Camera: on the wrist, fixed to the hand. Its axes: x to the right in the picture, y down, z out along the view.
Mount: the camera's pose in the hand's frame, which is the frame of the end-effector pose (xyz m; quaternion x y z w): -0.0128 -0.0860 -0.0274 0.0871 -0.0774 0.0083 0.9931
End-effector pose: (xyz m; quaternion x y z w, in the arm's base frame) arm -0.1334 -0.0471 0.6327 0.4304 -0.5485 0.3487 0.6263
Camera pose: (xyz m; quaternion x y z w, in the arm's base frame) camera -0.0466 -0.0546 0.6058 0.5045 -0.5664 0.3660 0.5392
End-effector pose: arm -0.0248 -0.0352 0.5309 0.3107 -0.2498 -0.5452 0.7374
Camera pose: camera -0.0648 -0.0361 0.4490 0.3285 -0.3552 -0.5377 0.6905
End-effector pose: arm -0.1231 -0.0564 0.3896 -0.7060 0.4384 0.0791 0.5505
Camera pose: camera -0.0803 -0.0720 0.4685 -0.6435 0.4055 0.0996 0.6415
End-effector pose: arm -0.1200 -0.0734 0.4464 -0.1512 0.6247 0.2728 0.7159
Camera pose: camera -0.0933 -0.1605 0.4434 -0.0615 0.5900 0.2342 0.7702
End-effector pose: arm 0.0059 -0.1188 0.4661 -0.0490 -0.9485 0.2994 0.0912
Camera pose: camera 0.0207 -0.1755 0.5359 -0.0254 -0.9226 0.3845 0.0189
